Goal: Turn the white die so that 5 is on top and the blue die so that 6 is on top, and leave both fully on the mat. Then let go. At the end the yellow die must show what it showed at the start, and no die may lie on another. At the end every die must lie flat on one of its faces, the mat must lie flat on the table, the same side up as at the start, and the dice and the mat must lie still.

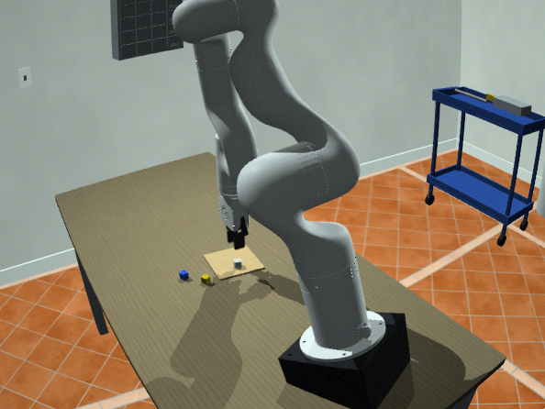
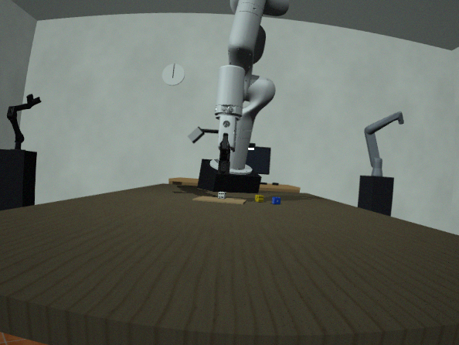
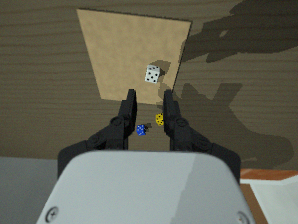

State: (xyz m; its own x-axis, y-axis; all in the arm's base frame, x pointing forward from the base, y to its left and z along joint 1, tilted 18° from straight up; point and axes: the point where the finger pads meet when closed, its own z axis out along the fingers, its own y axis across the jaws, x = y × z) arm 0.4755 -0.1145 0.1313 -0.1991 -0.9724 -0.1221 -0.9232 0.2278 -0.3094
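The blue die lies 60 mm ahead of my hand, 150 mm to the left of it and 90 mm below it. From my hand the other things lie so: white die (80 mm below); then tan mat (30 mm ahead, 10 mm to the right, 90 mm below); then yellow die (120 mm to the left, 90 mm below).
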